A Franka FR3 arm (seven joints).
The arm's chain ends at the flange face. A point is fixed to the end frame.
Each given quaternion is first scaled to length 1.
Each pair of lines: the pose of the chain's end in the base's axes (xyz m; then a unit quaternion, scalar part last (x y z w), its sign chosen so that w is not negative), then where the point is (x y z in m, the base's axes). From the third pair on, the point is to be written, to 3 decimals.
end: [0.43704 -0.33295 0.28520 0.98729 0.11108 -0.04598 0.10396]
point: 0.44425 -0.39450 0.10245
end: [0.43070 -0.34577 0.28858 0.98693 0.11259 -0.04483 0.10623]
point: 0.43857 -0.40805 0.10611
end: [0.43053 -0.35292 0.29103 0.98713 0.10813 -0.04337 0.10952]
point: 0.439 -0.416 0.109
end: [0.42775 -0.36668 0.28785 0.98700 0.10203 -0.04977 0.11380]
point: 0.433 -0.432 0.106
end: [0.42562 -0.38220 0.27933 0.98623 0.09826 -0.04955 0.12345]
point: 0.431 -0.451 0.099
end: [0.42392 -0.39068 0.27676 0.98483 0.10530 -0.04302 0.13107]
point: 0.433 -0.462 0.098
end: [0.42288 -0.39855 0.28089 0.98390 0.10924 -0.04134 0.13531]
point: 0.433 -0.471 0.102
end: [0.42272 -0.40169 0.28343 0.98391 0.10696 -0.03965 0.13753]
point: 0.433 -0.475 0.105
